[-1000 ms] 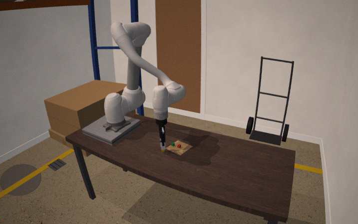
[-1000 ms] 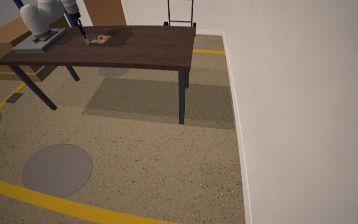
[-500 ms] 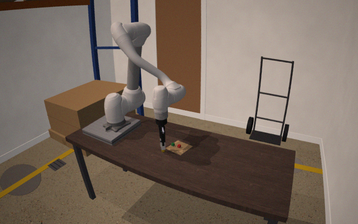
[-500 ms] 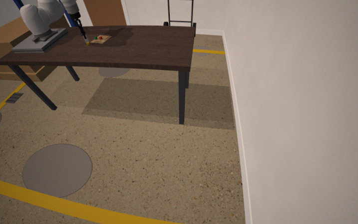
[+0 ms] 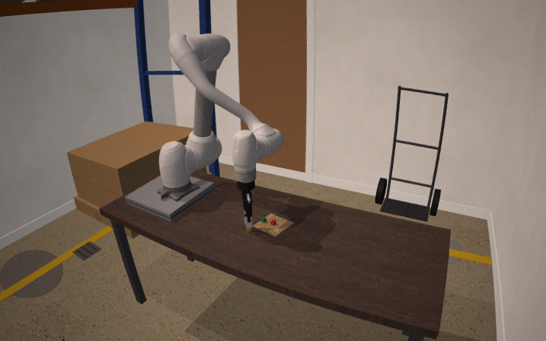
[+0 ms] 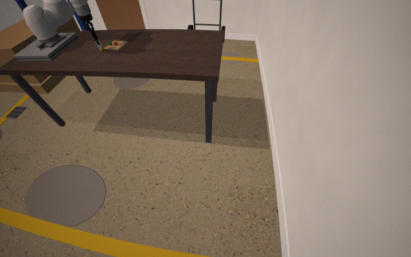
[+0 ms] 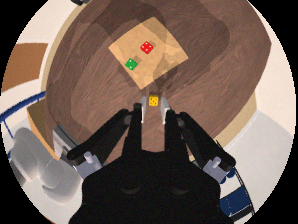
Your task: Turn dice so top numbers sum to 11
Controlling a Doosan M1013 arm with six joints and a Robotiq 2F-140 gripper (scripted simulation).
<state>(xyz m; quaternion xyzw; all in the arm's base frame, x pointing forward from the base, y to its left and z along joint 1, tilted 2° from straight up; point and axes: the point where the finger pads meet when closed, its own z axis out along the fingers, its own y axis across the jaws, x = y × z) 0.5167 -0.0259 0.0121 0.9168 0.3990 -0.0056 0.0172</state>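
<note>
Right now my hand is 5 cm above the yellow die. From my hand the other things lie so: green die 10 cm to the left, 5 cm below, 2 cm ahead; then red die 10 cm to the left, 7 cm ahead, 5 cm below; then tan mat 10 cm to the left, 7 cm ahead, 6 cm below.
</note>
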